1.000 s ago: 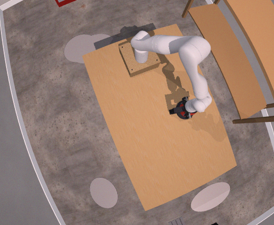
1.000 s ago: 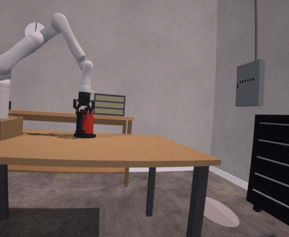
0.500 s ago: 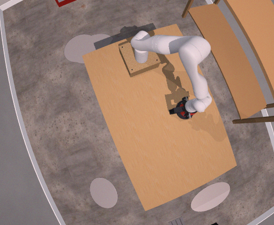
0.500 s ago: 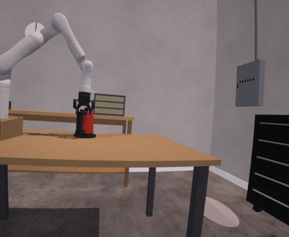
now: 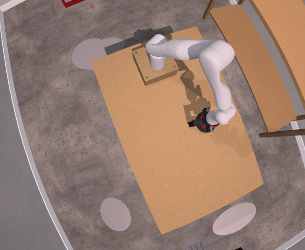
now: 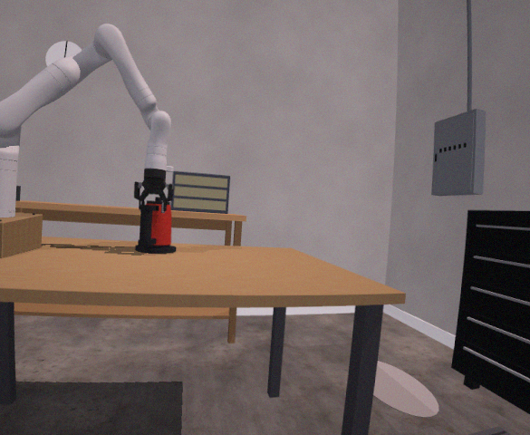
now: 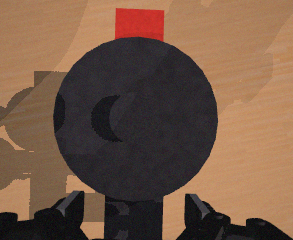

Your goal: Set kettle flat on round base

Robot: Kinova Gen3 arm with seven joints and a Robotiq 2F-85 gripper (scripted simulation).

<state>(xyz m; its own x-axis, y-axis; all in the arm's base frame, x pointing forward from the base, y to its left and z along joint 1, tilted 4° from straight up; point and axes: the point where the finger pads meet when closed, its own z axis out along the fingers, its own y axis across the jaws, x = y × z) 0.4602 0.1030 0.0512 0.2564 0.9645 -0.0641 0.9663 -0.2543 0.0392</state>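
Now: the red kettle 10 mm ahead of my hand, 30 mm to the left of it and 50 mm below it. From my hand the other things lie so: round black base 20 mm ahead, 60 mm to the left, 140 mm below.
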